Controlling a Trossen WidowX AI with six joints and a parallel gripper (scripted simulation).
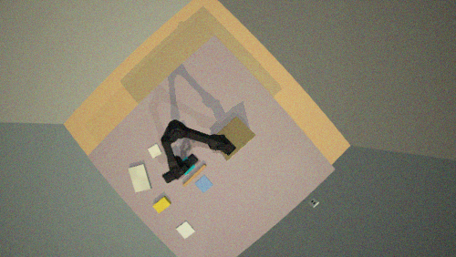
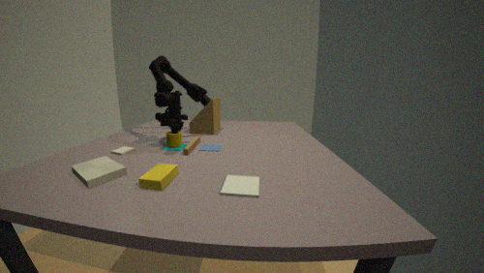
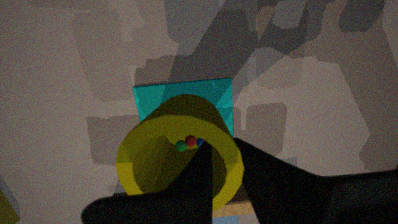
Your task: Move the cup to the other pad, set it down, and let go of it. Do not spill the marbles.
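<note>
Now: gripper tip 20 mm short of the yellow cup and 10 mm above it. The rest, counted from my gripper tip: blue pad: 180 mm to the left, 50 mm below, 30 mm ahead; then cyan pad: 50 mm below, 30 mm ahead; then wooden bar: 90 mm to the left, 40 mm below, 30 mm ahead.
</note>
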